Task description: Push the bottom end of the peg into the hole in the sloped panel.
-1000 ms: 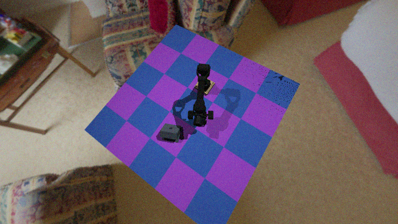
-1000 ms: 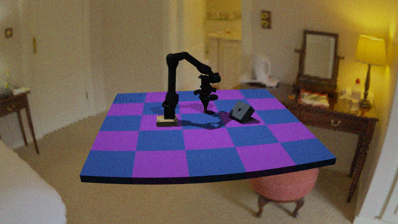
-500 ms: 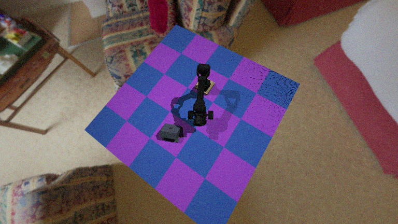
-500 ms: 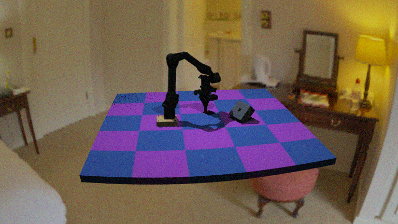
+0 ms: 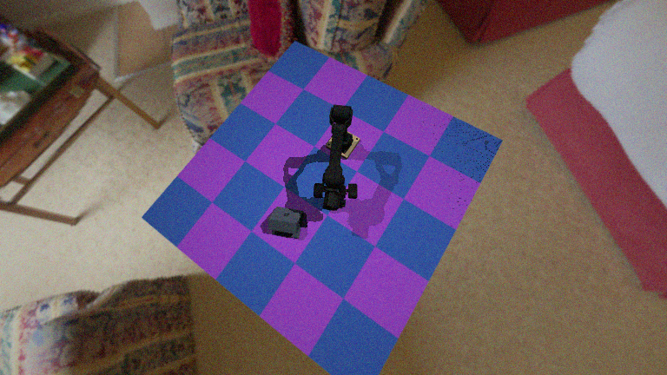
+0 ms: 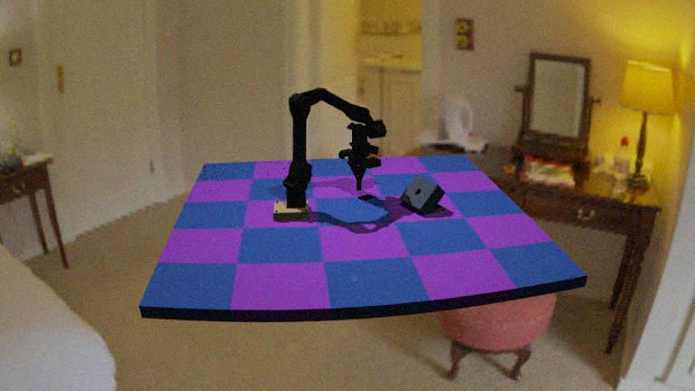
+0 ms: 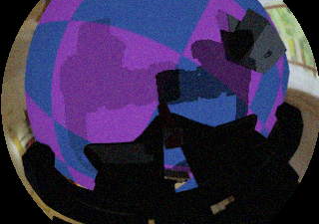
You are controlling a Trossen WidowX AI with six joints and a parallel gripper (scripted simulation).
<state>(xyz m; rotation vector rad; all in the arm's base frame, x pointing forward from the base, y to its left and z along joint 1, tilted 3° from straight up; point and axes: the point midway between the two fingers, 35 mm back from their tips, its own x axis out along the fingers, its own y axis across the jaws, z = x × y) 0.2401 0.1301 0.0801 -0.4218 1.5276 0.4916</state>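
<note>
The dark grey panel is 220 mm ahead of my gripper tip, 130 mm to the right of it and 20 mm below it. Also, from my gripper tip: red peg 20 mm above.
</note>
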